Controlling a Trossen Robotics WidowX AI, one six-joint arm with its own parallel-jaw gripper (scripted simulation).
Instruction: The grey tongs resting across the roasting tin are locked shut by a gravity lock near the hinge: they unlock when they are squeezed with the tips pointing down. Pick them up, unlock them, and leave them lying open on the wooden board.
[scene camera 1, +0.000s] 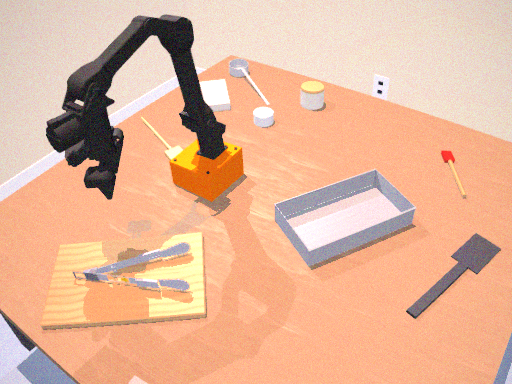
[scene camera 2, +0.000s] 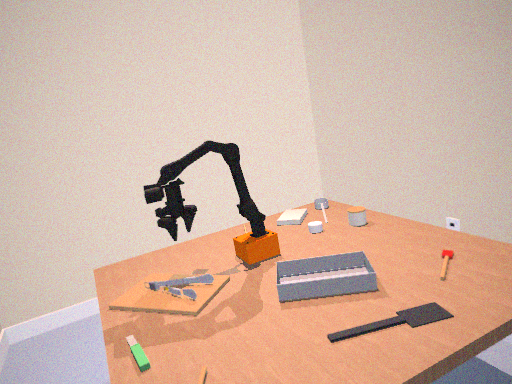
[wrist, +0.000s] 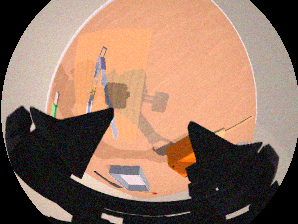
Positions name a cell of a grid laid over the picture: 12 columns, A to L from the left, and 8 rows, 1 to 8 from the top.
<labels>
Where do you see the gripper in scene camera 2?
E5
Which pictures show the gripper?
Scene camera 1, scene camera 2 and the wrist view: all of them.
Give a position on a wooden board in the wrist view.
F2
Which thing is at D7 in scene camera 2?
A wooden board.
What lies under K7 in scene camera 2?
A dark spatula.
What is the gripper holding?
Nothing.
</labels>
